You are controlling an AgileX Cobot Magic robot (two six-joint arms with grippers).
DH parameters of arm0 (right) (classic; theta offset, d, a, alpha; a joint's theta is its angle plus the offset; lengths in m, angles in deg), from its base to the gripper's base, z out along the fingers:
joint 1: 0 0.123 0 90
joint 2: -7.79 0 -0.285 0
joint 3: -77.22 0 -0.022 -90
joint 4: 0 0.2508 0 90
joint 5: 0 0 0.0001 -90
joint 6: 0 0.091 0 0
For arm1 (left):
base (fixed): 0 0 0 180
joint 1: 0 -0.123 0 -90
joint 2: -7.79 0 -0.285 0
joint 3: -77.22 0 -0.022 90
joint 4: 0 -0.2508 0 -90
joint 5: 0 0 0.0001 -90
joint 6: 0 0.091 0 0
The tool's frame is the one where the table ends.
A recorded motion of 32 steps. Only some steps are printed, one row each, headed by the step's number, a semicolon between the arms.
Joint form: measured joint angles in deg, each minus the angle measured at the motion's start. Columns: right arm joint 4, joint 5, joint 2, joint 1, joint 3, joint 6; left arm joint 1, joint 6, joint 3, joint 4, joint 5, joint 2.
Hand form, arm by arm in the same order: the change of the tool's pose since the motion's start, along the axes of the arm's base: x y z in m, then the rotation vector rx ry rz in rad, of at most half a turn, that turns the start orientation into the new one. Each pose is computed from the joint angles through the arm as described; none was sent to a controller.
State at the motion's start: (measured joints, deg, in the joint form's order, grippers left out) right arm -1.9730 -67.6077 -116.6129 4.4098 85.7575 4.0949; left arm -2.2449 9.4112 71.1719 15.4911 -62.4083 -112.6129
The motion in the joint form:
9: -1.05 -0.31 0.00 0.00 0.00 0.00; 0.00 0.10 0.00 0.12 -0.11 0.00
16: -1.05 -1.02 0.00 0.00 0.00 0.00; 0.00 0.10 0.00 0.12 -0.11 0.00
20: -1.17 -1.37 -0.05 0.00 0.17 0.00; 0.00 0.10 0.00 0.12 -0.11 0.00
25: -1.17 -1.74 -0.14 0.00 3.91 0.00; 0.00 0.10 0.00 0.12 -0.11 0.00
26: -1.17 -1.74 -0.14 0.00 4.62 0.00; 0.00 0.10 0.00 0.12 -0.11 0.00
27: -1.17 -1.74 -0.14 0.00 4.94 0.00; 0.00 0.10 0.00 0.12 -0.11 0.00
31: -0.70 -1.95 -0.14 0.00 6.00 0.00; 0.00 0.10 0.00 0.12 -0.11 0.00
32: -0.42 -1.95 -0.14 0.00 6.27 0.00; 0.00 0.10 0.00 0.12 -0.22 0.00
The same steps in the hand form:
9: -0.0003 -0.0016 0.0001 -0.0170 0.0041 0.0078; -0.0001 -0.0002 0.0001 -0.0023 0.0013 -0.0008
16: -0.0015 -0.0017 0.0002 -0.0181 0.0164 0.0073; -0.0001 -0.0002 0.0001 -0.0023 0.0013 -0.0008
20: -0.0014 -0.0019 0.0006 -0.0205 0.0203 0.0079; -0.0001 -0.0002 0.0001 -0.0023 0.0013 -0.0008
25: 0.0093 -0.0011 0.0152 -0.0164 -0.0368 0.0071; -0.0001 -0.0002 0.0001 -0.0023 0.0013 -0.0008
26: 0.0113 -0.0009 0.0182 -0.0155 -0.0492 0.0069; -0.0001 -0.0002 0.0001 -0.0023 0.0013 -0.0008
27: 0.0122 -0.0008 0.0195 -0.0151 -0.0548 0.0069; -0.0001 -0.0002 0.0001 -0.0023 0.0013 -0.0008
31: 0.0148 0.0001 0.0240 -0.0065 -0.0690 0.0035; -0.0001 -0.0002 0.0001 -0.0023 0.0013 -0.0008
32: 0.0154 0.0005 0.0251 -0.0016 -0.0733 0.0016; -0.0003 -0.0002 0.0001 -0.0027 0.0032 -0.0013

